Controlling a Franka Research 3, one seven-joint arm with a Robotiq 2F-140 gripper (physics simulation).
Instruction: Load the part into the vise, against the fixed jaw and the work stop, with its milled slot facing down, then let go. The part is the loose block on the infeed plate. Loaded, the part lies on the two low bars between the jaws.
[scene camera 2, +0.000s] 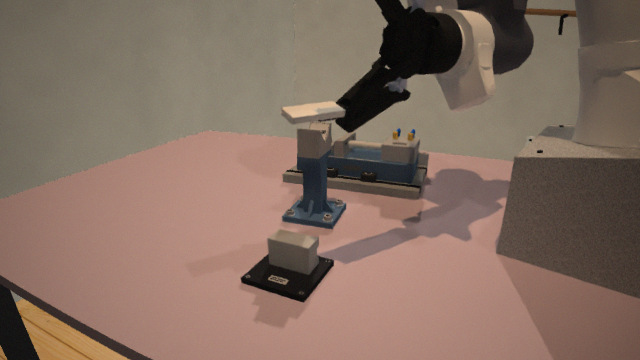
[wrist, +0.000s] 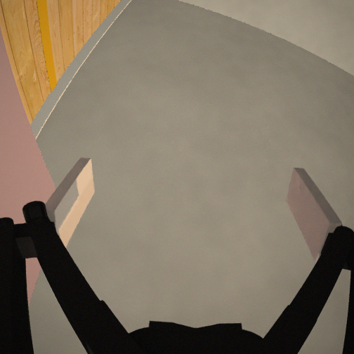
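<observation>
The part (scene camera 2: 292, 252), a plain grey block, sits on the black infeed plate (scene camera 2: 300, 288) in the foreground; its milled slot cannot be made out. The vise (scene camera 2: 370, 166), blue with grey jaws, stands farther back, partly behind a post. Its low bars and work stop cannot be told clearly. My gripper (wrist: 192, 179) is open and empty, high above the table and well away from the part. In the scene view its lower finger reaches left, with its pale pad appearing just above the post's head; the other fingertip is out of frame. Neither part nor vise shows in the wrist view.
A blue post (scene camera 2: 314, 182) with a grey notched head stands between the infeed plate and the vise. The robot's speckled base block (scene camera 2: 570, 215) is at the right. The pink table (scene camera 2: 150, 200) (wrist: 17, 150) has its edge at the lower left in the scene view.
</observation>
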